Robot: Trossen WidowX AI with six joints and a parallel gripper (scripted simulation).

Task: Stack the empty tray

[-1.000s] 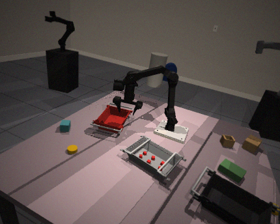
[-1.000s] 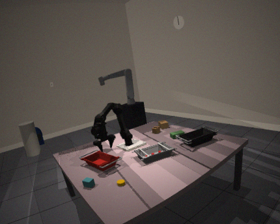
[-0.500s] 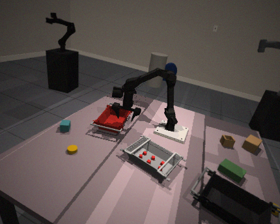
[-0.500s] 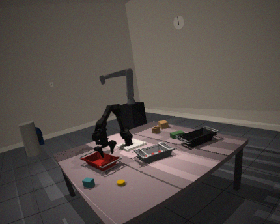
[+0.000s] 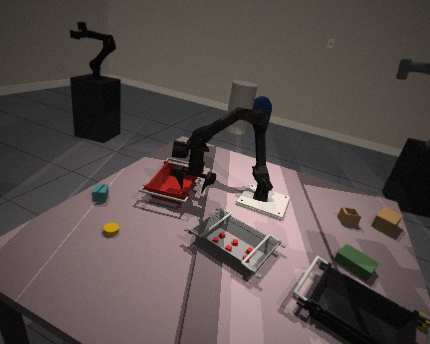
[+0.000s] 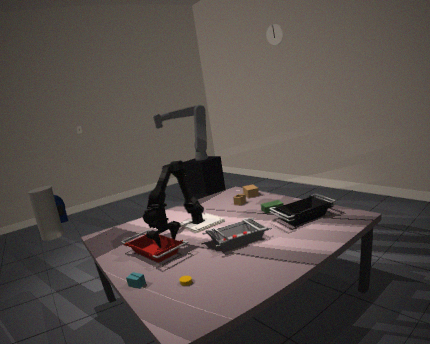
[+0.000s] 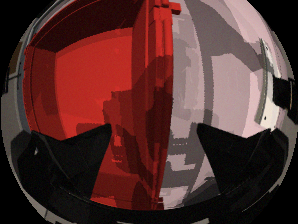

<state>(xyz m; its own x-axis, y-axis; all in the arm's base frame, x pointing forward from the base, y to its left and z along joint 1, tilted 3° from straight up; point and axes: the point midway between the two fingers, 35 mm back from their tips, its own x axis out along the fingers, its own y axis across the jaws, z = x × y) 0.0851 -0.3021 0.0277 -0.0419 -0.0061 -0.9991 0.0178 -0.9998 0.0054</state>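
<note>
The red tray is 80 mm to the right of my gripper tip and 30 mm above it. Round my gripper tip: teal cube: 190 mm ahead, 320 mm to the right, 10 mm above; green block: 200 mm ahead, 670 mm to the left, 10 mm above.
</note>
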